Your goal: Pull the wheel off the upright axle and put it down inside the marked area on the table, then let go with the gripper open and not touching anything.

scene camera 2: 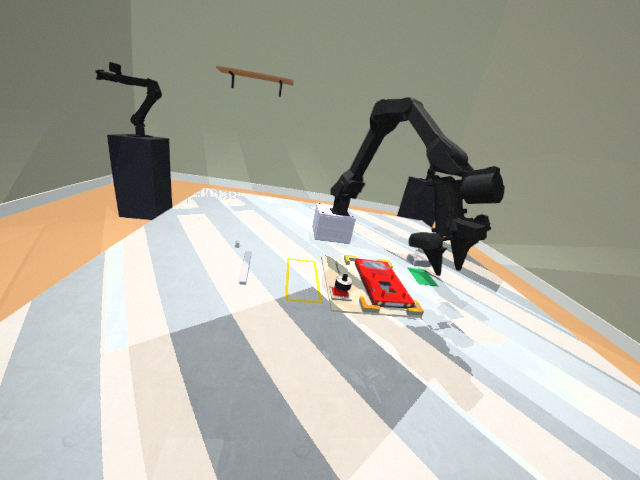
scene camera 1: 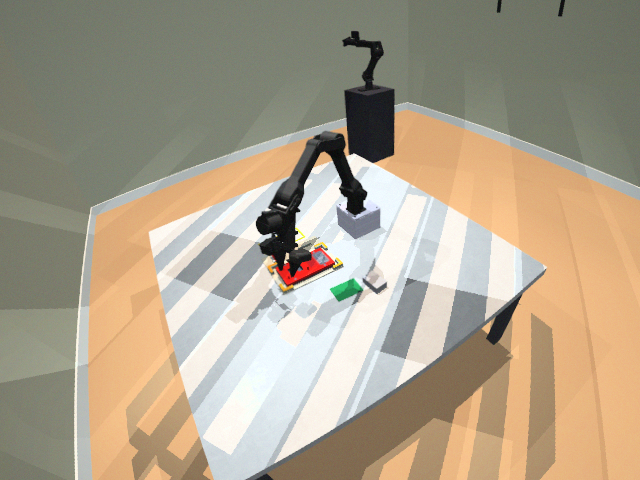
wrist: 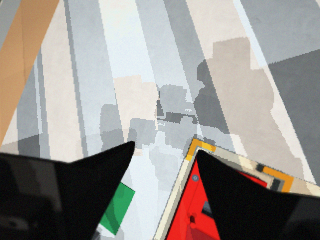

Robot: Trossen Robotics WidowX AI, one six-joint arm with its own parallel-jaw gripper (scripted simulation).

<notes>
The gripper (scene camera 2: 448, 272) is open, holding nothing. Also in view: a green patch (wrist: 114, 213).
The gripper is seen too in scene camera 1 (scene camera 1: 286, 273) and in the wrist view (wrist: 165, 149).
</notes>
